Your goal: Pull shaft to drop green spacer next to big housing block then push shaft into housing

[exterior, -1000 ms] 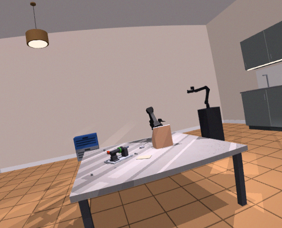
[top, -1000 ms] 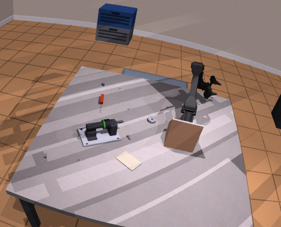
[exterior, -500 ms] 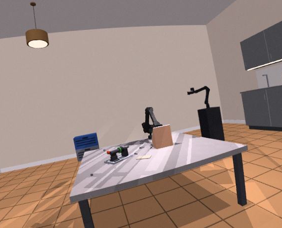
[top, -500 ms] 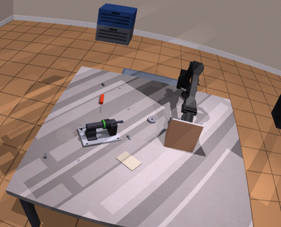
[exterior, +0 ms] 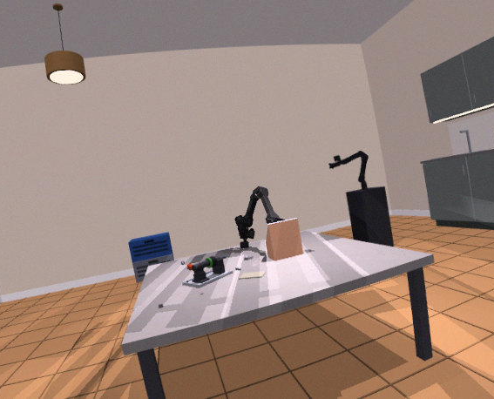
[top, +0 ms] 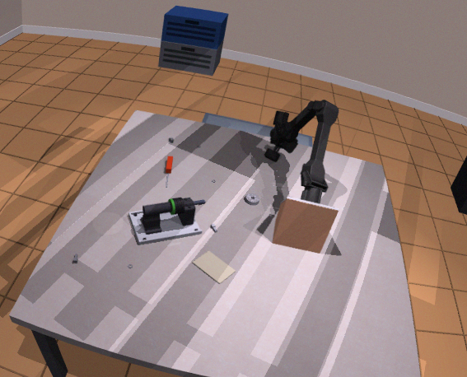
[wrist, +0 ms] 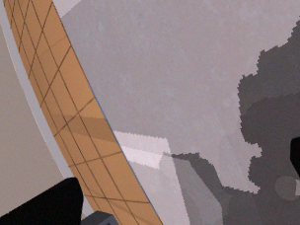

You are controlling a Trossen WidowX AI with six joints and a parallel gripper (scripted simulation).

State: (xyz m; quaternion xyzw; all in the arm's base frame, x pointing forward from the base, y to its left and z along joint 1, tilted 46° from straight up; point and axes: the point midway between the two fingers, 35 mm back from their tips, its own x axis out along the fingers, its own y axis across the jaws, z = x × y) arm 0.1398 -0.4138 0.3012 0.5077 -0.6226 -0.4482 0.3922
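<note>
Now: the thin shaft 62 cm to the left of my gripper tip, 31 cm ahead of it and 4 cm above it. The rest, counted from my gripper tip: green spacer: 64 cm to the left, 33 cm ahead, 4 cm above; beige card: 78 cm to the left, 14 cm ahead, 3 cm below; toothed disc: 40 cm to the left, 7 cm ahead, 3 cm below.
</note>
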